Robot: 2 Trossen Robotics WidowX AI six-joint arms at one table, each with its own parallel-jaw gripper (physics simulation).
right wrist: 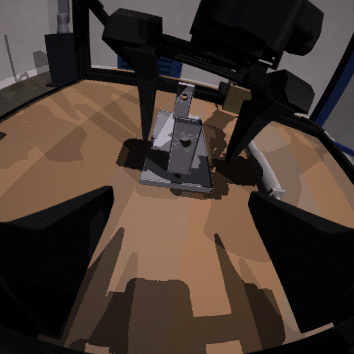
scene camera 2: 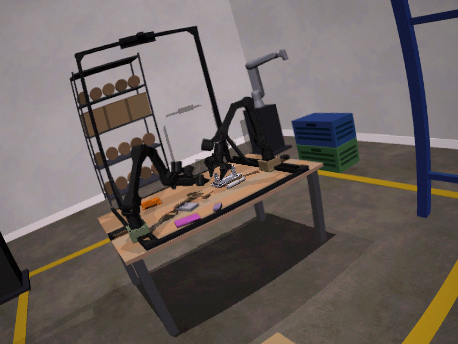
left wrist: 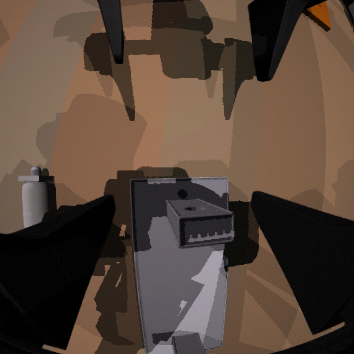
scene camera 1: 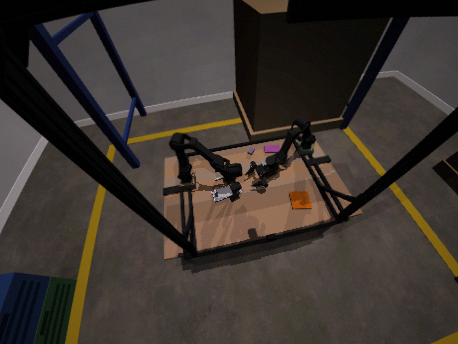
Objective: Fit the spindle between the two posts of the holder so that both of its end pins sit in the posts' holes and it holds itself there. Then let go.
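Frame: origin at the left arm's base, x up, y left, z back, level; millimetres.
Seen in the pictures: left gripper, fingertip midpoint: [right wrist: 188, 150] [scene camera 2: 215, 178] [left wrist: 183, 200]; right gripper, fingertip midpoint: [right wrist: 182, 195] [scene camera 2: 204, 180] [left wrist: 201, 68] [scene camera 1: 247, 180]; left arm's base, link origin: [scene camera 2: 268, 158] [scene camera 1: 186, 179]; right arm's base, link origin: [scene camera 2: 136, 225] [scene camera 1: 305, 145].
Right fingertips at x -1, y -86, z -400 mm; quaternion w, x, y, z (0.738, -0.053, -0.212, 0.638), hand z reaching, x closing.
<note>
Offsets run from my right fingertips to a thing's top centre.
The white-grey spindle {dx -39, dy +94, dz +143 mm} [scene camera 1: 219, 178] [scene camera 2: 236, 182] [left wrist: 35, 202] [right wrist: 265, 170] lies flat on the table beside the holder, outside its posts. The grey holder {dx -53, dy -29, dz +149 mm} [left wrist: 175, 280] [right wrist: 161, 132] stands on its base plate with two upright posts; the holes show in the right wrist view. My left gripper [left wrist: 183, 200] [right wrist: 188, 150] is open and empty, pointing down over the holder, with one finger on each side of it in the wrist views. In the left wrist view its left finger hides part of the spindle. My right gripper [left wrist: 201, 68] [right wrist: 182, 195] is open and empty, beyond one end of the holder.
An orange block {dx -53, dy -170, dz -309 mm} [scene camera 1: 300, 200] [scene camera 2: 151, 203] [left wrist: 320, 14], a magenta block {dx -52, dy +286, dz -256 mm} [scene camera 1: 271, 149] [scene camera 2: 187, 220], a small purple block {dx -47, dy +295, dz -92 mm} [scene camera 1: 251, 151] [scene camera 2: 217, 206] and a grey block {dx -47, dy +128, dz -185 mm} [scene camera 2: 188, 206] lie on the table. Both grippers are close together. Black frame rails run along the table edges.
</note>
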